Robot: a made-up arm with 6 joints.
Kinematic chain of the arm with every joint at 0, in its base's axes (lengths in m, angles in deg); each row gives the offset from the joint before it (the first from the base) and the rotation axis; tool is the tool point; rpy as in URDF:
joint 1: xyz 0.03 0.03 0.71 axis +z
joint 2: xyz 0 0.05 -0.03 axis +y
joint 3: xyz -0.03 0 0.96 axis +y
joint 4: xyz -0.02 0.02 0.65 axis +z
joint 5: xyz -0.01 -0.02 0 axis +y
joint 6: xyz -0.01 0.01 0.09 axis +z
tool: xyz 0.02 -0.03 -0.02 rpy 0 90 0
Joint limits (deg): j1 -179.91..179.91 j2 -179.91..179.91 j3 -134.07..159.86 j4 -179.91..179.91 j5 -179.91..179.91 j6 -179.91..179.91
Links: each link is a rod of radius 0.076 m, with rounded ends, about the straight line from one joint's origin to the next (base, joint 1, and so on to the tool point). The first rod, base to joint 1, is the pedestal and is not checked.
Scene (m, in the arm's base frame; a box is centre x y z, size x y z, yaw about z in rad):
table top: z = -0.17
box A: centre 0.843 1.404 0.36 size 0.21 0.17 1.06 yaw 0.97
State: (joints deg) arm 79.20 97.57 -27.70 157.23 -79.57 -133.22
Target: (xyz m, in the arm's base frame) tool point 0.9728 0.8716 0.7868
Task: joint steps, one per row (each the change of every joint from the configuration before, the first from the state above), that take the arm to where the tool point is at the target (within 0.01 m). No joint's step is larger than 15 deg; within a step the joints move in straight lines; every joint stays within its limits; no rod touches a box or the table.
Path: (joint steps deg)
1: -11.55 -14.27 -2.90 6.80 -6.22 13.23
2: -11.55 -14.28 -2.90 6.79 -6.22 13.22
3: -3.97 11.36 -11.89 -4.89 0.73 -7.12
4: -3.97 11.36 -11.88 -4.89 0.72 -7.12
5: -3.96 11.36 -11.89 -4.89 0.72 -7.12
6: -3.97 11.36 -11.88 -4.89 0.73 -7.12

